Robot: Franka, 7 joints.
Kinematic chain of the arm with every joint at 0, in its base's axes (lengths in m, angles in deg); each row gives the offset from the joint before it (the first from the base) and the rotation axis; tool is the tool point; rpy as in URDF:
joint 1: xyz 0 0 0.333 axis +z
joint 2: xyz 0 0 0 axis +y
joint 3: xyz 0 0 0.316 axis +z
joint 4: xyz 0.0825 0 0 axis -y
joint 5: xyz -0.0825 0 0.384 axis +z
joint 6: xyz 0 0 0 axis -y
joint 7: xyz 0.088 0 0 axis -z
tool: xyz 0 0 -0.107 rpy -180 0 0
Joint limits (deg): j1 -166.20..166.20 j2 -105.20..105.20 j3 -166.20..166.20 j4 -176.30..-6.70 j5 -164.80..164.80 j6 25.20..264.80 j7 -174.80..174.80
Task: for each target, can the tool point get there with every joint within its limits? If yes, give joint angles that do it. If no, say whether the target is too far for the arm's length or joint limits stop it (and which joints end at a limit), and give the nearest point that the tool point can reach.
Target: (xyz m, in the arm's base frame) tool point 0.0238 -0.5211 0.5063
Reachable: yes | joints -2.76 -18.50 -70.95 -111.35 -43.60 90.03 -128.84
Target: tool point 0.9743 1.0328 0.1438
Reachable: no: too far | nearest point 0.5835 0.6186 0.2197 | short by 0.574 m
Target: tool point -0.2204 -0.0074 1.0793
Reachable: yes | joints -20.29 -58.68 -2.29 -70.71 -90.71 113.92 -134.33
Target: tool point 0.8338 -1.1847 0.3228
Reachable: no: too far | nearest point 0.4937 -0.7015 0.3270 | short by 0.591 m
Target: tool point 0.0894 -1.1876 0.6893
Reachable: no: too far | nearest point 0.0617 -0.8196 0.5789 | short by 0.385 m
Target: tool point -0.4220 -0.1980 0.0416
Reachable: yes | joints -21.62 -76.28 -120.88 -107.74 -75.72 56.04 37.78
